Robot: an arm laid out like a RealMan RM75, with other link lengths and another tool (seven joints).
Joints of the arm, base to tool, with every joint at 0 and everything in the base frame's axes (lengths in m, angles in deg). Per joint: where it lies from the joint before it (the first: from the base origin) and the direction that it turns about. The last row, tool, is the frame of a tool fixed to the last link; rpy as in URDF.
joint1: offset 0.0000 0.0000 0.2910 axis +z
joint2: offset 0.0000 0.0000 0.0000 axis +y
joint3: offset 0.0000 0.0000 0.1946 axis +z
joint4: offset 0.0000 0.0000 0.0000 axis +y
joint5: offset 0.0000 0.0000 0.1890 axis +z
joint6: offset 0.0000 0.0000 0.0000 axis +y
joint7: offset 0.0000 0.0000 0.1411 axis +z
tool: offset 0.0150 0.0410 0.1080 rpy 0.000 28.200 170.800
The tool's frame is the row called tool.
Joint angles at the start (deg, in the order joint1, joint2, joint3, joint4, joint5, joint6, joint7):
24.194, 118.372, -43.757, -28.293, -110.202, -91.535, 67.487
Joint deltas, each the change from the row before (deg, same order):
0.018, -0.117, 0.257, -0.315, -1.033, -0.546, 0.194
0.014, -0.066, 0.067, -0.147, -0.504, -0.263, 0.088
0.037, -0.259, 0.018, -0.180, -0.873, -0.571, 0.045
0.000, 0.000, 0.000, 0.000, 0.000, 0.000, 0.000
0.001, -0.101, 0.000, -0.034, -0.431, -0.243, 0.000
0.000, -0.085, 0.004, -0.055, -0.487, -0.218, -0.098
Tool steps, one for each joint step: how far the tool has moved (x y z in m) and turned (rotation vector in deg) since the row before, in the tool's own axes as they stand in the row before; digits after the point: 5 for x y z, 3 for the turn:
-0.00059, -0.00204, -0.00253, 0.618, -0.608, 0.218
-0.00042, -0.00115, -0.00129, 0.346, -0.336, 0.117
-0.00065, -0.00227, -0.00299, 0.770, -0.664, 0.161
0.00000, 0.00000, 0.00000, 0.000, 0.000, 0.000
-0.00059, -0.00133, -0.00140, 0.349, -0.324, 0.129
-0.00086, -0.00134, -0.00150, 0.403, -0.376, 0.040

